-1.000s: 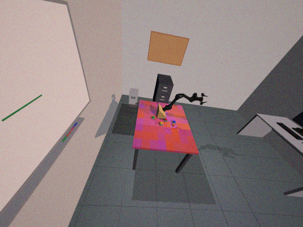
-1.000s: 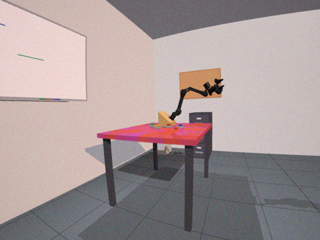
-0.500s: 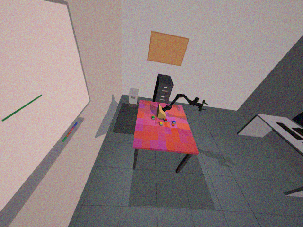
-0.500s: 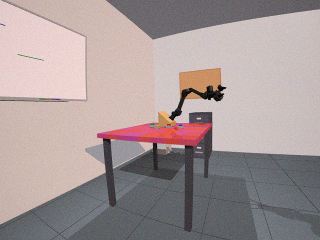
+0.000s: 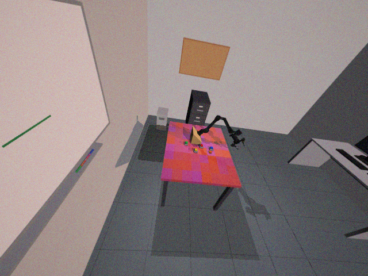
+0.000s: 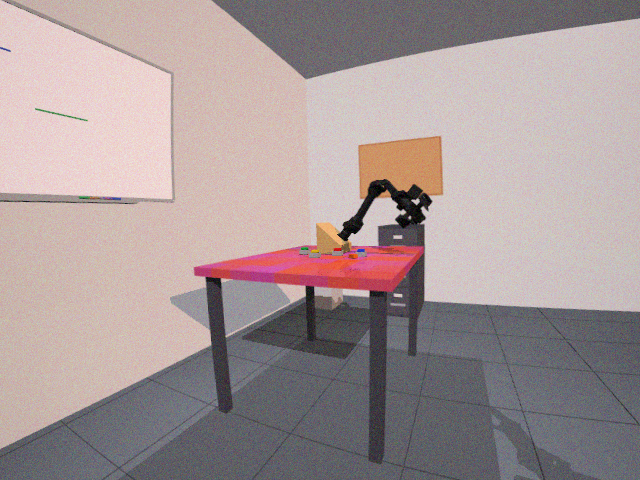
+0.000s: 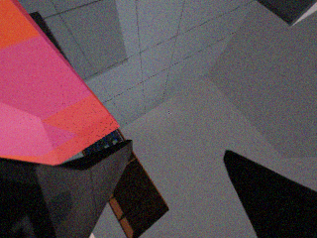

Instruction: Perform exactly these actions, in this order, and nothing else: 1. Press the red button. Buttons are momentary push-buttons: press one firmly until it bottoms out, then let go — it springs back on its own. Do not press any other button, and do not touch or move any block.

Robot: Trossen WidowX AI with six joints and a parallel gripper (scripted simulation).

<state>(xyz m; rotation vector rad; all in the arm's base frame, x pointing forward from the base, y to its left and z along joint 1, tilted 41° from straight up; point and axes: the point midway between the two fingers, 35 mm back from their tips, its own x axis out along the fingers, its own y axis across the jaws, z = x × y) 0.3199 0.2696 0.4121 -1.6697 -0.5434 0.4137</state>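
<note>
The red button lies 45 cm to the right of my gripper tip, 17 cm below it and 16 cm behind it. Also, from my gripper tip: blue button (31 cm to the right, 17 cm below, 13 cm behind); then yellow button (55 cm to the right, 17 cm below, 6 cm behind); then orange block (34 cm to the right, 19 cm below, 7 cm behind).
</note>
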